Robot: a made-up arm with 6 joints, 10 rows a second.
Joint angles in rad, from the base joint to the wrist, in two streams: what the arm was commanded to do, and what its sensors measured. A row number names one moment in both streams.
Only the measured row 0 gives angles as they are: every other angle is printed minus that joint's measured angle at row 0.
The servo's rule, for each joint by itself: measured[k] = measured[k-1] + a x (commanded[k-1-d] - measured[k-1]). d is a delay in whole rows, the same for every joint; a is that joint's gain. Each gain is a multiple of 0.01, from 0.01 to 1. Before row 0 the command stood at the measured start. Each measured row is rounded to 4 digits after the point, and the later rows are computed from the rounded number. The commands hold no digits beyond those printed.
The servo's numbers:
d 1
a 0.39 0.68 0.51 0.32 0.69 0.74
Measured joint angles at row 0:
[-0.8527 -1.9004 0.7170 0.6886 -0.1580 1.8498]
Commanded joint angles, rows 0 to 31:
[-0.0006 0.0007 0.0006 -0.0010 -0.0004 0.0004]
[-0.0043 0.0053 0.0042 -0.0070 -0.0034 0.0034]
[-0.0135 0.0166 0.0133 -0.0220 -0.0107 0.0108]
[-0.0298 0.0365 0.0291 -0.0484 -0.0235 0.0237]
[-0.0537 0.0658 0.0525 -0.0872 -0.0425 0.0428]
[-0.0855 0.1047 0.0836 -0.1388 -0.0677 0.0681]
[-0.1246 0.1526 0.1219 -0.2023 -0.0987 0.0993]
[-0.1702 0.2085 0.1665 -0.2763 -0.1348 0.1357]
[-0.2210 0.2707 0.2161 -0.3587 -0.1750 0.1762]
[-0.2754 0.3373 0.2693 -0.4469 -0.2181 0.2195]
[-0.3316 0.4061 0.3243 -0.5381 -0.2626 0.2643]
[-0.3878 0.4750 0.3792 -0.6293 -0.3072 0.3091]
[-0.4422 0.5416 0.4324 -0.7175 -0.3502 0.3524]
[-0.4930 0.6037 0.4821 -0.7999 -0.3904 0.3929]
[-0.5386 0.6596 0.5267 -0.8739 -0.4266 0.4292]
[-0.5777 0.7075 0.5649 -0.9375 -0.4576 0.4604]
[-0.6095 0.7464 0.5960 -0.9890 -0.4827 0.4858]
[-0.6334 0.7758 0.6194 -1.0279 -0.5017 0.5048]
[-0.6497 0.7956 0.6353 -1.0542 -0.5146 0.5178]
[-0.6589 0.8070 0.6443 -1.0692 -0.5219 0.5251]
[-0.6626 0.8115 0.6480 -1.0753 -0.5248 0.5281]
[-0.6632 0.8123 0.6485 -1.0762 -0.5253 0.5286]
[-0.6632 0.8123 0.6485 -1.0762 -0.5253 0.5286]
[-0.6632 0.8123 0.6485 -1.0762 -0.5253 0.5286]
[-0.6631 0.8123 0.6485 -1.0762 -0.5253 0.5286]
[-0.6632 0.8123 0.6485 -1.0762 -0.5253 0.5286]
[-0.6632 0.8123 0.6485 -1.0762 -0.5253 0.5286]
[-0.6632 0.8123 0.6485 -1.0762 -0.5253 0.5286]
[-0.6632 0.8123 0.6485 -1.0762 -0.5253 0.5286]
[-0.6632 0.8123 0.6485 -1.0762 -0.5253 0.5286]
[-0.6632 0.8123 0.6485 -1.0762 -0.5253 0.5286]
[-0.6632 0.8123 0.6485 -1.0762 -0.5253 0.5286]
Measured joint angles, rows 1 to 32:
[0.0000 0.0000 0.0000 0.0000 0.0000 0.0000]
[-0.0002 0.0005 0.0003 -0.0003 -0.0003 0.0003]
[-0.0018 0.0038 0.0023 -0.0024 -0.0024 0.0026]
[-0.0064 0.0125 0.0079 -0.0087 -0.0081 0.0087]
[-0.0155 0.0288 0.0187 -0.0214 -0.0187 0.0198]
[-0.0304 0.0540 0.0359 -0.0425 -0.0351 0.0368]
[-0.0519 0.0885 0.0602 -0.0733 -0.0576 0.0600]
[-0.0803 0.1321 0.0917 -0.1146 -0.0860 0.0891]
[-0.1154 0.1841 0.1298 -0.1663 -0.1197 0.1236]
[-0.1566 0.2430 0.1738 -0.2279 -0.1579 0.1625]
[-0.2029 0.3071 0.2225 -0.2980 -0.1994 0.2047]
[-0.2531 0.3744 0.2744 -0.3748 -0.2430 0.2488]
[-0.3056 0.4428 0.3278 -0.4562 -0.2873 0.2934]
[-0.3589 0.5100 0.3811 -0.5398 -0.3307 0.3371]
[-0.4112 0.5737 0.4326 -0.6230 -0.3719 0.3784]
[-0.4609 0.6321 0.4806 -0.7033 -0.4096 0.4160]
[-0.5065 0.6834 0.5236 -0.7782 -0.4427 0.4489]
[-0.5467 0.7262 0.5605 -0.8457 -0.4703 0.4762]
[-0.5805 0.7599 0.5905 -0.9040 -0.4920 0.4974]
[-0.6075 0.7842 0.6133 -0.9521 -0.5076 0.5125]
[-0.6275 0.7997 0.6291 -0.9896 -0.5175 0.5218]
[-0.6412 0.8077 0.6387 -1.0170 -0.5225 0.5265]
[-0.6498 0.8108 0.6437 -1.0359 -0.5244 0.5281]
[-0.6550 0.8118 0.6461 -1.0488 -0.5250 0.5285]
[-0.6582 0.8121 0.6473 -1.0576 -0.5252 0.5286]
[-0.6601 0.8122 0.6479 -1.0636 -0.5253 0.5286]
[-0.6613 0.8123 0.6482 -1.0676 -0.5253 0.5286]
[-0.6620 0.8123 0.6484 -1.0704 -0.5253 0.5286]
[-0.6625 0.8123 0.6485 -1.0723 -0.5253 0.5286]
[-0.6628 0.8123 0.6485 -1.0735 -0.5253 0.5286]
[-0.6630 0.8123 0.6485 -1.0744 -0.5253 0.5286]
[-0.6631 0.8123 0.6485 -1.0750 -0.5253 0.5286]

